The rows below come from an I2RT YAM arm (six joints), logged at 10 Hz.
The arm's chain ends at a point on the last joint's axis. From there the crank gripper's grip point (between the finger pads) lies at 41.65 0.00 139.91 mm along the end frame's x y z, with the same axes.
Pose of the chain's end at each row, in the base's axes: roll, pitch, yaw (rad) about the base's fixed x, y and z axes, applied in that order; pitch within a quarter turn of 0, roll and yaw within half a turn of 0; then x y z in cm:
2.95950, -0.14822, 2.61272, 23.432, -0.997, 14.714
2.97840, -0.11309, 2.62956, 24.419, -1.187, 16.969
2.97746, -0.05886, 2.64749, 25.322, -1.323, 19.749
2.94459, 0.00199, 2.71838, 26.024, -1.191, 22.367
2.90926, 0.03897, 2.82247, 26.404, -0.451, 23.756
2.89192, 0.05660, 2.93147, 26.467, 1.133, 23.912
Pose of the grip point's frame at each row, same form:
2.95950, -0.14822, 2.61272, 19.399, 4.294, 1.720
2.97840, -0.11309, 2.62956, 20.567, 3.585, 3.722
2.97746, -0.05886, 2.64749, 22.031, 3.047, 6.215
2.94459, 0.00199, 2.71838, 23.376, 3.005, 8.638
2.90926, 0.03897, 2.82247, 23.967, 3.747, 9.989
2.89192, 0.05660, 2.93147, 23.871, 5.221, 10.141

